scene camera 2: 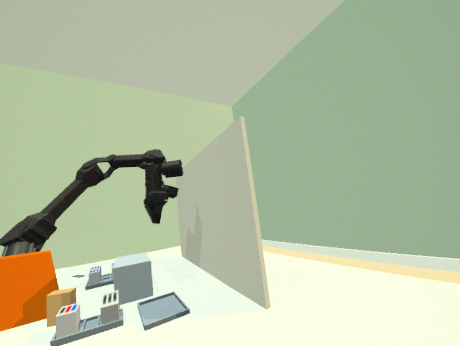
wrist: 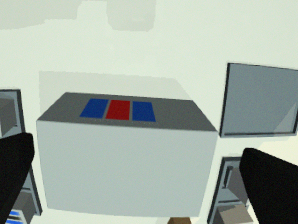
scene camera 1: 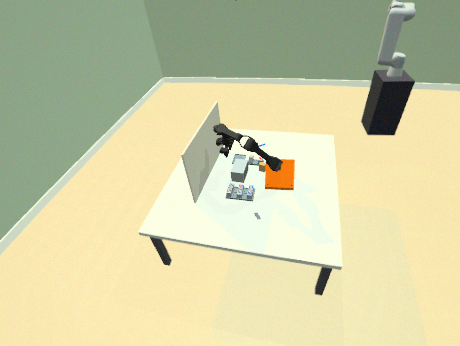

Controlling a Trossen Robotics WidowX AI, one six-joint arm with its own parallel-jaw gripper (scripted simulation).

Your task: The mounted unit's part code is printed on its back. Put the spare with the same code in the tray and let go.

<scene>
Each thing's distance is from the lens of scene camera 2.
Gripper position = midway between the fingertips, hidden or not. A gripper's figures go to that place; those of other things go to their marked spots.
gripper [scene camera 2: 156,223]: 70 cm
grey tray [scene camera 2: 156,311]: 56 cm
mounted unit [scene camera 2: 132,275]: 64 cm
upright panel [scene camera 2: 220,233]: 60 cm
The marked spots on the grey tray and the mounted unit are 13 cm apart.
</scene>
